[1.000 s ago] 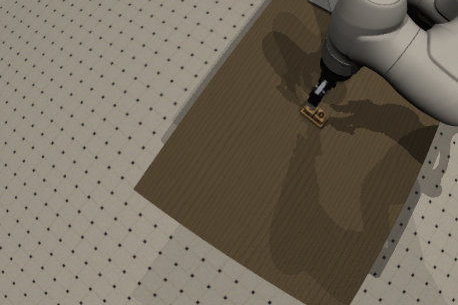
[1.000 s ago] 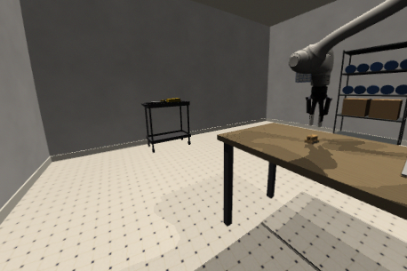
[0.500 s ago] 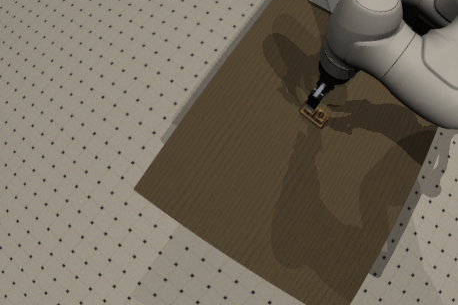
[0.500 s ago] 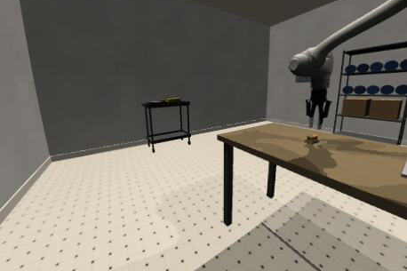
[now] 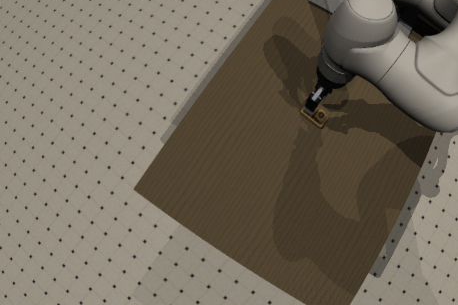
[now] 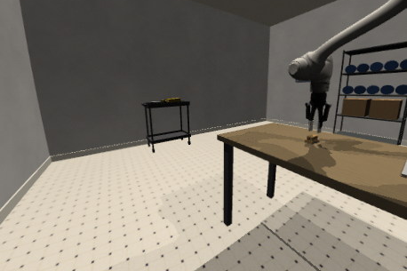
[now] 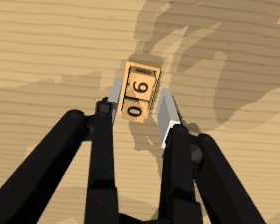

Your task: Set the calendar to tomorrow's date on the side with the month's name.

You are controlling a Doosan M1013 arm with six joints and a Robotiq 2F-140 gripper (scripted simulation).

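Now: hand 8 cm above the wooden calendar tray and 2 cm to the right of it.
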